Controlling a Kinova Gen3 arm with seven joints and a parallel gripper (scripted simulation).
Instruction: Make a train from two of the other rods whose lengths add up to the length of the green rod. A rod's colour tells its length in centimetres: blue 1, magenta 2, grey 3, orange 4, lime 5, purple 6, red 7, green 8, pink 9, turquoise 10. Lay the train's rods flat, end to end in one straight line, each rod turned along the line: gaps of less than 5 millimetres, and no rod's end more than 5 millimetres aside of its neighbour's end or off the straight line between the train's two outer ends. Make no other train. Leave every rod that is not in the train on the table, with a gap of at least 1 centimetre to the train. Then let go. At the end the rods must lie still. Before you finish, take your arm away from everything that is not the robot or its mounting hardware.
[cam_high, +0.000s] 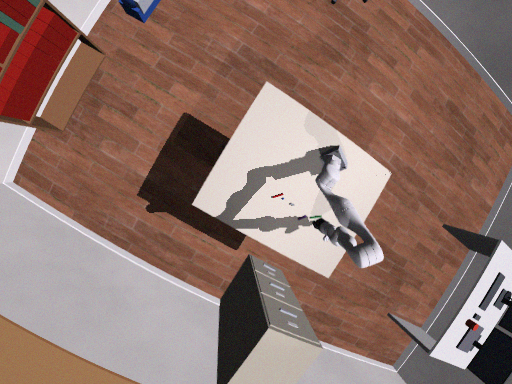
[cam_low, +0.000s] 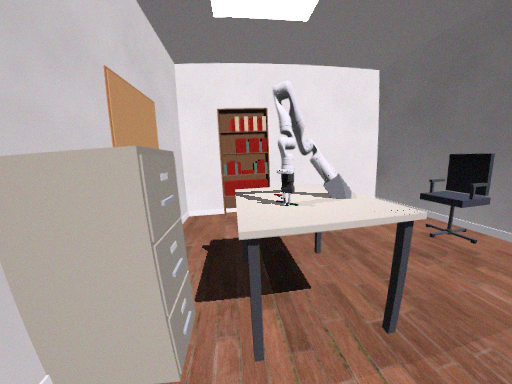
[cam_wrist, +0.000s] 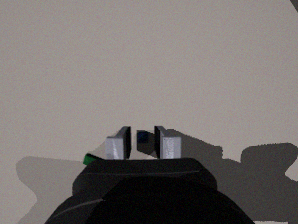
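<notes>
Right now the green rod is 4 cm behind my hand, 1 cm to the right of it and 3 cm below it. The rest, counted from my hand: grey rod 6 cm behind, 21 cm to the right, 3 cm below; red rod 7 cm behind, 32 cm to the right, 3 cm below; purple rod 10 cm to the right, 3 cm below.
</notes>
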